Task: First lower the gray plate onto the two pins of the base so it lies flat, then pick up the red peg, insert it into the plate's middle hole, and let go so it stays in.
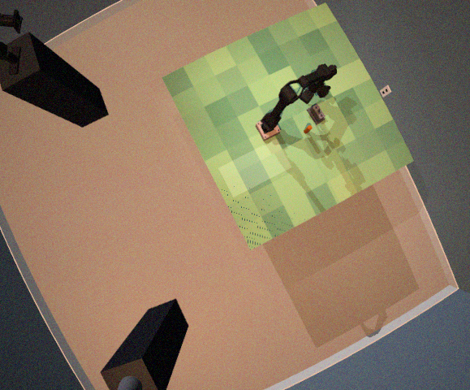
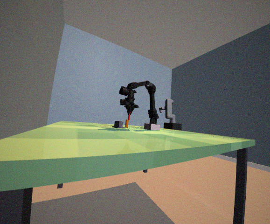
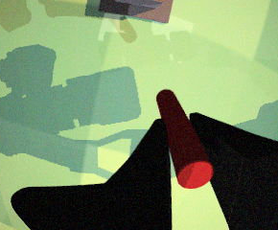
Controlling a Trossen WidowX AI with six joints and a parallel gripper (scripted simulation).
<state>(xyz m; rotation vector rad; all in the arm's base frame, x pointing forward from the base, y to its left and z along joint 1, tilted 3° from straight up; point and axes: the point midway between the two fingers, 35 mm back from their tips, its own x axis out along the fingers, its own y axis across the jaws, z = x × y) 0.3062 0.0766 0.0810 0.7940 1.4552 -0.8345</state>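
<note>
Right now my gripper tip is 50 mm short of the gray plate, 110 mm to the left of it and 70 mm above it. Round my gripper tip: red peg: right at my gripper tip; gray base: 50 mm ahead, 110 mm to the right, 110 mm below; orange cylinder: 60 mm behind, 190 mm to the right, 80 mm below.
</note>
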